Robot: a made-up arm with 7 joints.
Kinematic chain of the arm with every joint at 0, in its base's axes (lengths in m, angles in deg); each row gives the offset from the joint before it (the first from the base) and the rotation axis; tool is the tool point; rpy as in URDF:
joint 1: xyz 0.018 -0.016 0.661 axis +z
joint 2: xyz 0 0.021 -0.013 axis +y
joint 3: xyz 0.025 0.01 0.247 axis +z
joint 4: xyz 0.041 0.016 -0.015 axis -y
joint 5: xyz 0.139 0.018 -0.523 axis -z
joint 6: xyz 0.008 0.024 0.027 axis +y
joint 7: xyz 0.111 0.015 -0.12 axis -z
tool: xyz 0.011 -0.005 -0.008 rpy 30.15 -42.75 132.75
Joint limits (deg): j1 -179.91..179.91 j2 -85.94..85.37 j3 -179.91..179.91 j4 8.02..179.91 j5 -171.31..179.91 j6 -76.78..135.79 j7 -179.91..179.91
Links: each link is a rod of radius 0.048 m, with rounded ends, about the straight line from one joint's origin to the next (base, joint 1, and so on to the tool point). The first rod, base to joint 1, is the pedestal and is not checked.
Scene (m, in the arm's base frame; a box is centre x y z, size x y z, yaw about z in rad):
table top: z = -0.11
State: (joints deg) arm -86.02 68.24 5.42 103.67 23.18 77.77 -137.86
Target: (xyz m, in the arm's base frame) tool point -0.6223 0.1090 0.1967
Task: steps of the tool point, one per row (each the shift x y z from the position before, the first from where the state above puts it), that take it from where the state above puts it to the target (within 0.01 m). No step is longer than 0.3 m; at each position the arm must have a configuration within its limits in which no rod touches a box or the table.
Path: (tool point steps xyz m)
1: -0.2719 -0.0061 -0.0575
2: -0.2566 0.0938 -0.0318
3: -0.2050 0.1796 -0.0045
4: -0.1260 0.2378 0.0235
5: -0.0334 0.2605 0.0506

